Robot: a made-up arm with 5 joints.
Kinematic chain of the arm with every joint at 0, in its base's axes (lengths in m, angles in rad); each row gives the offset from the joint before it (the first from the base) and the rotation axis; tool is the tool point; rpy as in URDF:
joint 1: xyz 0.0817 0 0.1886 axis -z
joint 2: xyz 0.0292 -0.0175 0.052 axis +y
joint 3: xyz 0.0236 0 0.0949 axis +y
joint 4: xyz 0.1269 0 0.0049 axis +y
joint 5: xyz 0.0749 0.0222 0 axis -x
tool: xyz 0 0 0 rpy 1.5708 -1.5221 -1.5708
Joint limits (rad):
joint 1: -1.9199..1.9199
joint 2: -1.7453..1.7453
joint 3: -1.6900..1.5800
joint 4: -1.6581..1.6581
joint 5: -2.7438..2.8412
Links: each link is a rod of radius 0.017 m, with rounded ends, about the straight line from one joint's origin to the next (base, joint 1, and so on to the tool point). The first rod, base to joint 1, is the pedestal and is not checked.
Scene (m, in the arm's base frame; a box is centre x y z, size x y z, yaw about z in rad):
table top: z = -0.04
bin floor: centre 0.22 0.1 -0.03 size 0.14 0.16 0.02 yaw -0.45
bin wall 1: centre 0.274 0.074 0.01 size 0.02 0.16 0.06 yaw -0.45
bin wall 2: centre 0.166 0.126 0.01 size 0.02 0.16 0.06 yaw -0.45
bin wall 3: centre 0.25 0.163 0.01 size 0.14 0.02 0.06 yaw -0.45
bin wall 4: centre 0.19 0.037 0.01 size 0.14 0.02 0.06 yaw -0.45
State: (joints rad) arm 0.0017 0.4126 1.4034 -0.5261 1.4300
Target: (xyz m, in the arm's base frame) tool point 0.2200 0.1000 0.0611
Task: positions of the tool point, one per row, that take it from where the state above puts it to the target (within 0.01 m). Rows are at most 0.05 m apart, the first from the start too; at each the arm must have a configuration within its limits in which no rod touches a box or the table.
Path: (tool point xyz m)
1: 0.1899 0.0209 0.1086
2: 0.2081 0.0438 0.0936
3: 0.2184 0.0710 0.0775
4: 0.2200 0.1000 0.0611

